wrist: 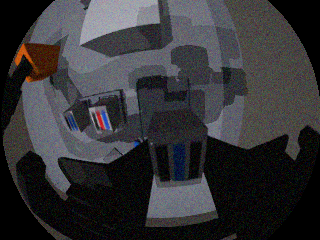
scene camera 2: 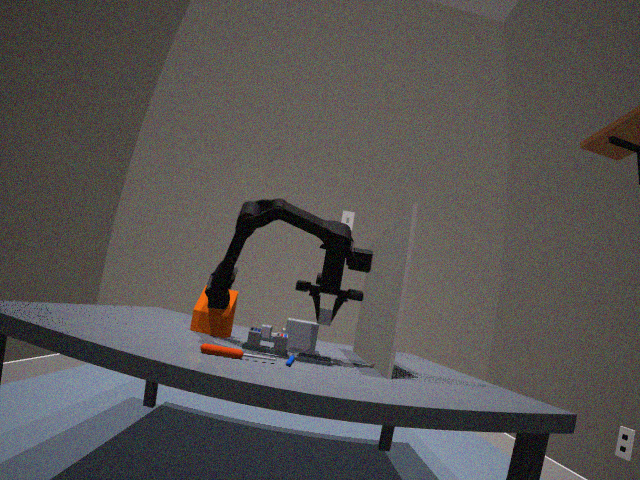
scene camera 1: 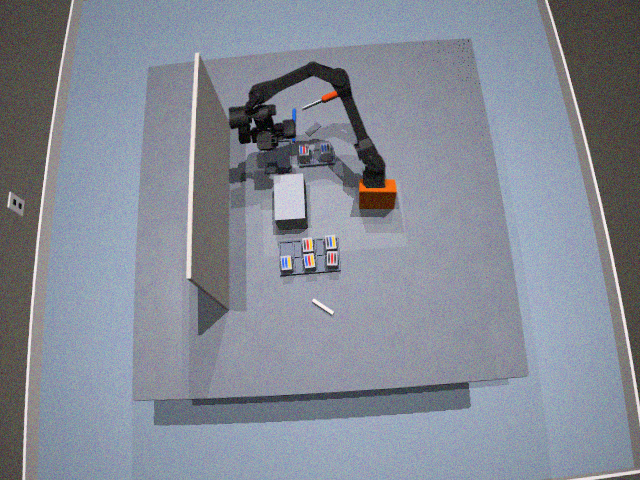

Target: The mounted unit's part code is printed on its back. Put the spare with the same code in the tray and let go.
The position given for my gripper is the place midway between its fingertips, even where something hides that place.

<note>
My gripper (scene camera 2: 323,321) carries a grey spare. Further things: a tall panel (scene camera 1: 208,243), a mounted unit (scene camera 1: 290,203) and a tray (scene camera 1: 279,161).
My gripper also shows in the wrist view (wrist: 174,138) and in scene camera 1 (scene camera 1: 270,143). The tray shows as well in the wrist view (wrist: 162,94).
</note>
